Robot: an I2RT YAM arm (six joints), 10 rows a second.
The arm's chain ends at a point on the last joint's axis. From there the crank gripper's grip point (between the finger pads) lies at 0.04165 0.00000 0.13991 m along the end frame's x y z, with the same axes.
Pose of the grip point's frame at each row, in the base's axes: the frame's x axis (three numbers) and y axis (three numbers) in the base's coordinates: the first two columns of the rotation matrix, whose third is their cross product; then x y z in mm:
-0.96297, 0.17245, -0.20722, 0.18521, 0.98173, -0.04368, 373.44, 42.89, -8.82
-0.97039, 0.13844, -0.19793, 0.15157, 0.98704, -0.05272, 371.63, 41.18, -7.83
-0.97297, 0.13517, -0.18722, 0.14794, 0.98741, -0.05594, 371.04, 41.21, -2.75
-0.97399, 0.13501, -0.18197, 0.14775, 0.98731, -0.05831, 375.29, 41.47, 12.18
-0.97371, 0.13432, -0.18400, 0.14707, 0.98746, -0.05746, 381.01, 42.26, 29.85
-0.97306, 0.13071, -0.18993, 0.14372, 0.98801, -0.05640, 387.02, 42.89, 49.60
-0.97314, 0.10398, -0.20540, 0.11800, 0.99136, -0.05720, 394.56, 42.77, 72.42
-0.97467, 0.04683, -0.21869, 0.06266, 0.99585, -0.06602, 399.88, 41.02, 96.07
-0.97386, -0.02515, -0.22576, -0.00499, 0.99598, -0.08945, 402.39, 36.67, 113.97
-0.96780, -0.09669, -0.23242, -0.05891, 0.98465, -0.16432, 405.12, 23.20, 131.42
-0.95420, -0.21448, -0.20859, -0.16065, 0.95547, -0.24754, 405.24, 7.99, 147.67
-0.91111, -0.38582, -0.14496, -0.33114, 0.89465, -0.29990, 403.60, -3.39, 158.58
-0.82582, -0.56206, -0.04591, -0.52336, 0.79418, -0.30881, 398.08, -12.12, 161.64
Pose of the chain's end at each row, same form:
-0.96297, 0.17245, -0.20722, 0.18521, 0.98173, -0.04368, 386.14, 46.96, 136.55
-0.97039, 0.13844, -0.19793, 0.15157, 0.98704, -0.05272, 385.73, 46.77, 137.36
-0.97297, 0.13517, -0.18722, 0.14794, 0.98741, -0.05594, 386.76, 47.07, 142.26
-0.97399, 0.13501, -0.18197, 0.14775, 0.98731, -0.05831, 391.82, 47.55, 157.09
-0.97371, 0.13432, -0.18400, 0.14707, 0.98746, -0.05746, 397.22, 48.28, 174.80
-0.97306, 0.13071, -0.18993, 0.14372, 0.98801, -0.05640, 402.32, 48.94, 194.65
-0.97314, 0.10398, -0.20540, 0.11800, 0.99136, -0.05720, 407.43, 49.62, 217.67
-0.97467, 0.04683, -0.21869, 0.06266, 0.99585, -0.06602, 410.44, 49.99, 241.39
-0.97386, -0.02515, -0.22576, -0.00499, 0.99598, -0.08945, 411.18, 49.75, 259.10
-0.96780, -0.09669, -0.23242, -0.05891, 0.98465, -0.16432, 411.19, 47.56, 275.22
-0.95420, -0.21448, -0.20859, -0.16065, 0.95547, -0.24754, 409.67, 45.28, 288.74
-0.91111, -0.38582, -0.14496, -0.33114, 0.89465, -0.29990, 407.21, 44.19, 296.54
-0.82582, -0.56206, -0.04591, -0.52336, 0.79418, -0.30881, 403.09, 43.61, 296.47

